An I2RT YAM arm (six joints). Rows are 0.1 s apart.
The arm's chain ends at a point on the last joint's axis. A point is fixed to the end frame.
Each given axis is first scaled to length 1.
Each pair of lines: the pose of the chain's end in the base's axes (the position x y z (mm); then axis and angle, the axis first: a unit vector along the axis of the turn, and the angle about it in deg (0 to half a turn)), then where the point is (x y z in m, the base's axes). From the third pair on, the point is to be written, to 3 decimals.
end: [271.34 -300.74 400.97 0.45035 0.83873 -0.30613 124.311]
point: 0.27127 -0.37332 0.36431
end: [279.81 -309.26 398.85 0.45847 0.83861 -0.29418 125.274]
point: 0.27925 -0.38071 0.36003
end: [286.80 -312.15 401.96 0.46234 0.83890 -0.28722 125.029]
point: 0.287 -0.383 0.362
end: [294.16 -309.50 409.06 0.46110 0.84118 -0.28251 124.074]
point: 0.296 -0.381 0.370
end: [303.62 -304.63 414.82 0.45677 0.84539 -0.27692 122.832]
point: 0.307 -0.376 0.376
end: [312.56 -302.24 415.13 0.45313 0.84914 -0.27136 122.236]
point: 0.317 -0.373 0.376
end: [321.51 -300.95 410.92 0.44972 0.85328 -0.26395 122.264]
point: 0.327 -0.372 0.371
